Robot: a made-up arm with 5 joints. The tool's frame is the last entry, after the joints. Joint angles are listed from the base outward. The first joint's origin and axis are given. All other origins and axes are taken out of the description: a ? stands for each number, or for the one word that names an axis. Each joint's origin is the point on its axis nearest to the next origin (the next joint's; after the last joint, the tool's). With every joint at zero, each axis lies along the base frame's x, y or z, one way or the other. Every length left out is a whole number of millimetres.
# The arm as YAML. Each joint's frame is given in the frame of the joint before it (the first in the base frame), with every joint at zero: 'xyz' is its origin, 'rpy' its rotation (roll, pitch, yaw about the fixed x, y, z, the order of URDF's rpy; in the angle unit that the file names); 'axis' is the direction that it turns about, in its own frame. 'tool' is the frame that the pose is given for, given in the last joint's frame.
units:
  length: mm
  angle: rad
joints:
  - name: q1
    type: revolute
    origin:
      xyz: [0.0, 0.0, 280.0]
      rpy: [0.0, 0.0, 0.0]
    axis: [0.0, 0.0, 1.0]
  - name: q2
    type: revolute
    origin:
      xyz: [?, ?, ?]
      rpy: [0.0, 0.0, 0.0]
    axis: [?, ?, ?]
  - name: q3
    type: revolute
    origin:
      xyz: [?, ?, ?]
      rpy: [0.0, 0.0, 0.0]
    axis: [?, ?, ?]
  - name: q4
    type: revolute
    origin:
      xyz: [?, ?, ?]
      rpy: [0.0, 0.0, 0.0]
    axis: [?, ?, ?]
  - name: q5
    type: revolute
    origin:
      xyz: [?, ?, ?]
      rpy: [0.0, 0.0, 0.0]
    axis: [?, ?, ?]
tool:
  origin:
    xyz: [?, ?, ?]
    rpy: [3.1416, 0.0, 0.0]
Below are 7 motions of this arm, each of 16 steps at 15 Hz.
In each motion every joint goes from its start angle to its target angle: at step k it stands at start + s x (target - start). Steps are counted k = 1, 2, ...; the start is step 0. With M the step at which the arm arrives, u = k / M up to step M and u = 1 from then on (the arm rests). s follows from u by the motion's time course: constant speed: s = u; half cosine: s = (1 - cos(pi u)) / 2; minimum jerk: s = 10 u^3 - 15 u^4 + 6 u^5.
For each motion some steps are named. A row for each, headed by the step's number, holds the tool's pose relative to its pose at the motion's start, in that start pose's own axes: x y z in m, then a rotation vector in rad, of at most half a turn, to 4 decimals.
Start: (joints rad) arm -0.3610 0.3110 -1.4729 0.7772 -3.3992
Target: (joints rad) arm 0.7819 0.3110 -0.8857 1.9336 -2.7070
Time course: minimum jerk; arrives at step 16
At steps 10, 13, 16:
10: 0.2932 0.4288 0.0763 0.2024 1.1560 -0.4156
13: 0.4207 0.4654 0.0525 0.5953 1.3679 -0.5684
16: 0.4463 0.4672 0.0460 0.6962 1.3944 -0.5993

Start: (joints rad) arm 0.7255 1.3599 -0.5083 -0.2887 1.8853
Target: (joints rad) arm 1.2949 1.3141 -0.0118 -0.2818 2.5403
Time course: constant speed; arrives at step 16
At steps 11, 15, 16:
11: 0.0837 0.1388 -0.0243 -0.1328 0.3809 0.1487
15: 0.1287 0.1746 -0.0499 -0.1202 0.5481 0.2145
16: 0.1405 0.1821 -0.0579 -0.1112 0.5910 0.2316

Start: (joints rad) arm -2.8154 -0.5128 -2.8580 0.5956 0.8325
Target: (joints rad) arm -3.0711 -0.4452 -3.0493 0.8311 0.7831
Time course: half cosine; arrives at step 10
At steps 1, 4, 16:
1: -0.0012 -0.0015 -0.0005 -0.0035 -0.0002 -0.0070
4: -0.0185 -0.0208 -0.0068 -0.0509 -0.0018 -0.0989
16: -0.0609 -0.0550 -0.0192 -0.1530 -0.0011 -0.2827

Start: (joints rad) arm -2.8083 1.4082 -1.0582 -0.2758 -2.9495
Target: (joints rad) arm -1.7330 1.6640 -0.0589 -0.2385 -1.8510
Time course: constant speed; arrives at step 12
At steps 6, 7, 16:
6: 0.3000 -0.0739 -0.0386 0.4674 0.4626 0.0248
7: 0.3297 -0.1080 -0.0642 0.5923 0.4904 0.0308
16: 0.3619 -0.2747 -0.2564 1.2904 0.3306 0.0641

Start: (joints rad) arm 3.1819 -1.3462 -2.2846 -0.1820 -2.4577
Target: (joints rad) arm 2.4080 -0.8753 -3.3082 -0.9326 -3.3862
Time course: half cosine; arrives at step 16
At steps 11, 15, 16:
11: 0.2135 0.3118 -0.1836 -0.8920 -0.7736 -0.8796
15: 0.2865 0.3391 -0.2743 -1.0954 -1.0648 -0.9489
16: 0.2897 0.3396 -0.2786 -1.1037 -1.0785 -0.9497

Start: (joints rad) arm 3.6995 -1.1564 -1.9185 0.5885 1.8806
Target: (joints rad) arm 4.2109 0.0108 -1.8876 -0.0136 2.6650
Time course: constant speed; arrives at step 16
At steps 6, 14, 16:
6: 0.0594 0.1909 0.2367 -0.2606 -0.0215 0.4309
14: 0.0023 0.5790 0.3611 -0.6477 0.0274 0.9386
16: -0.0320 0.6804 0.3486 -0.7512 0.0558 1.0491

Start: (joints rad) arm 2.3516 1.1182 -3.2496 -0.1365 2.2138
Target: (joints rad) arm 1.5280 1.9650 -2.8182 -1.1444 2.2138
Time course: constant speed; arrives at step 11
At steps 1, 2, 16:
1: 0.0800 0.0275 -0.0080 0.0151 0.0611 -0.0474
2: 0.1618 0.0493 -0.0263 0.0310 0.1232 -0.0933
16: 0.6727 0.0906 -0.5893 0.2152 0.7122 -0.4401

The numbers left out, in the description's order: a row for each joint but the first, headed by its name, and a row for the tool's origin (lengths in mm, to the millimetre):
q2: xyz 0.0 0.0 0.0, axis 0.0 1.0 0.0
q3: xyz 51.0 0.0 271.0, axis 0.0 1.0 0.0
q4: xyz 95.0 0.0 -421.0, axis 0.0 1.0 0.0
q5: xyz 65.0 0.0 -84.0, axis 0.0 0.0 -1.0
tool: xyz 0.0 0.0 0.0

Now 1 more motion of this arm.
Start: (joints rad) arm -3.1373 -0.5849 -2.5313 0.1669 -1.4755
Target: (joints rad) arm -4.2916 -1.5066 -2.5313 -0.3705 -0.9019
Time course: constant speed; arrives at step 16
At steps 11, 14, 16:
11: 0.4840 0.1119 -0.3658 -0.8185 0.5038 -0.4244
14: 0.6174 -0.0023 -0.4795 -0.9039 0.8040 -0.5347
16: 0.6834 -0.1060 -0.5546 -0.9114 1.0285 -0.6005

